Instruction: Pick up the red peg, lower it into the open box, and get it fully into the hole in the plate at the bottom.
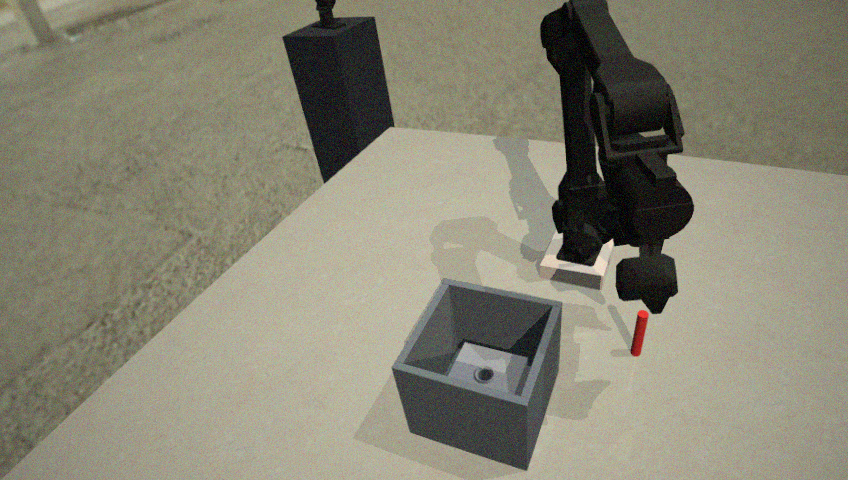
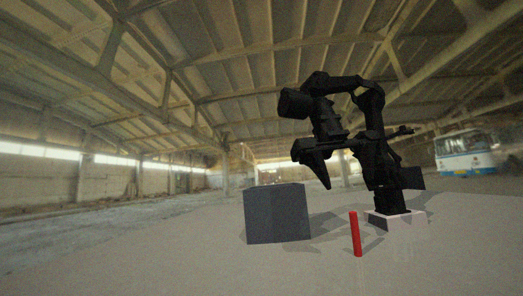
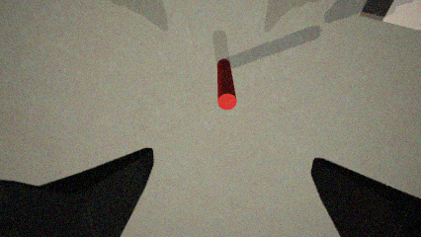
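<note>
My gripper tip is 1 cm to the left of the red peg and 9 cm above it. From my gripper tip the other things lie so: pale plate 16 cm ahead, 17 cm to the right, 9 cm below.
</note>
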